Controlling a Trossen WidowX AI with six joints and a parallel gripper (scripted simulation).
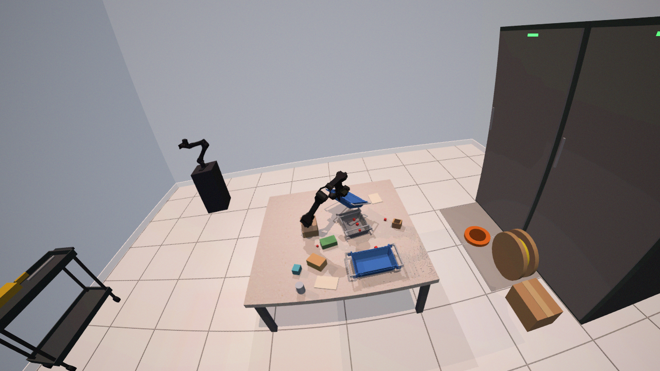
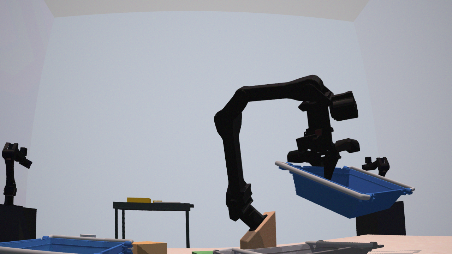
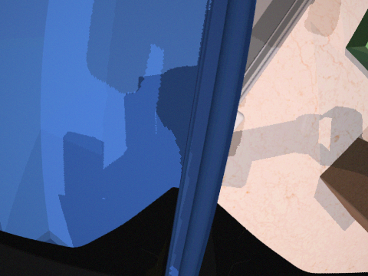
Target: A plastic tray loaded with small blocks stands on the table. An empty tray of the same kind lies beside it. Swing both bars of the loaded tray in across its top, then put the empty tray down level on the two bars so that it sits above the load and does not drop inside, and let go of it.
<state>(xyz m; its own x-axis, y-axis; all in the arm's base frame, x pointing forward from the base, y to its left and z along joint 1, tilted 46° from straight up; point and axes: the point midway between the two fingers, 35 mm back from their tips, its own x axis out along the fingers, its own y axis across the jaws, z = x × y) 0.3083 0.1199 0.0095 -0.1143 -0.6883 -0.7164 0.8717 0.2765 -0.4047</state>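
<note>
The tray is 70 mm ahead of my gripper tip and 40 mm to the left of it. From my gripper tip the other things lie so: teal cube: 440 mm behind, 460 mm to the right, 180 mm below; then grey cylinder: 430 mm behind, 630 mm to the right, 160 mm below; then green block: 170 mm behind, 250 mm to the right, 180 mm below.
</note>
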